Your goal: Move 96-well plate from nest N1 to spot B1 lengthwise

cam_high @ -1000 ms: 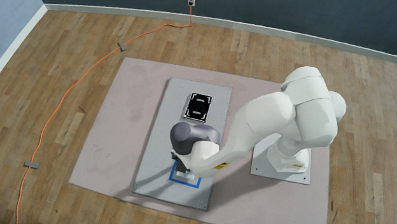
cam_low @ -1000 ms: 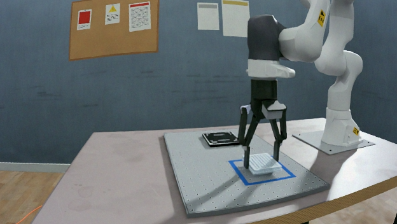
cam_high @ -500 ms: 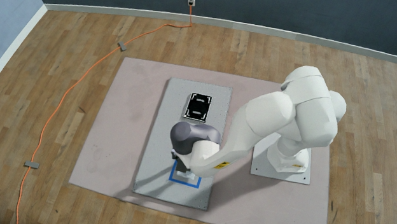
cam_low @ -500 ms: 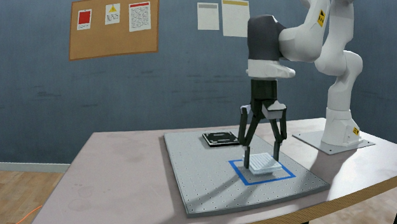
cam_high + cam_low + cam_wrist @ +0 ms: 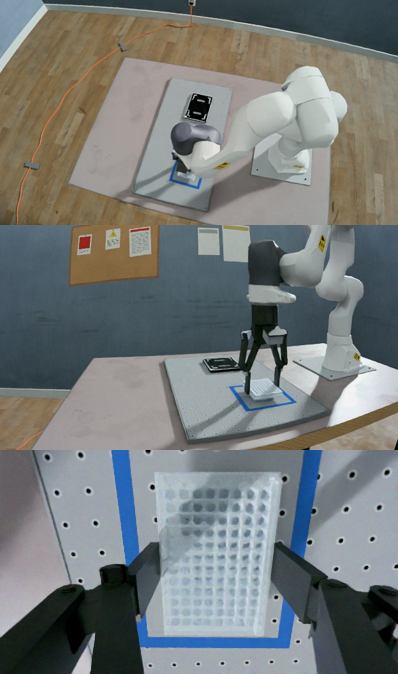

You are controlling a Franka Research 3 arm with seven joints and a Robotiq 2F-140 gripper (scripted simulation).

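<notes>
The 96-well plate lies 2 cm below my hand. From my hand the other things lie so: black plate nest N1 (4 cm ahead, 33 cm to the right, 3 cm below).
</notes>
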